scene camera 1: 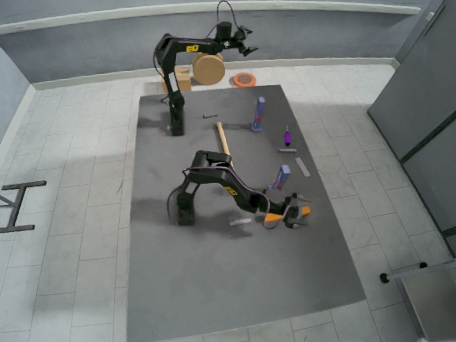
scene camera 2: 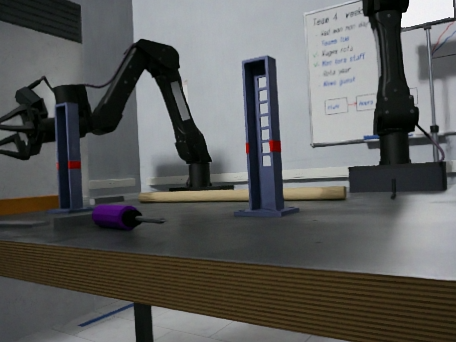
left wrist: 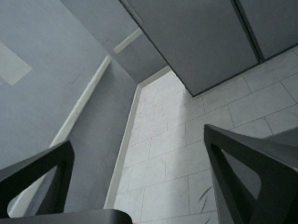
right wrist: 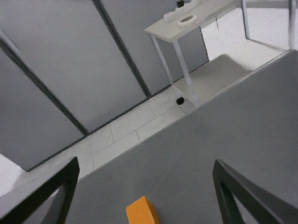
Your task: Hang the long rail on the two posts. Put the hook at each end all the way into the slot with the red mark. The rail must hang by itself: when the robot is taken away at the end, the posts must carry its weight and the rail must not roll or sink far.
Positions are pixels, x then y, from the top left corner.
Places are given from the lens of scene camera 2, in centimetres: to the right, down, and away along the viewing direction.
purple-handled tool (scene camera 2: 124, 217): -12, 5, 44
long wooden rail (scene camera 2: 242, 195): 3, 5, 79
The marked spots on the purple-handled tool and the long wooden rail are 38 cm apart.
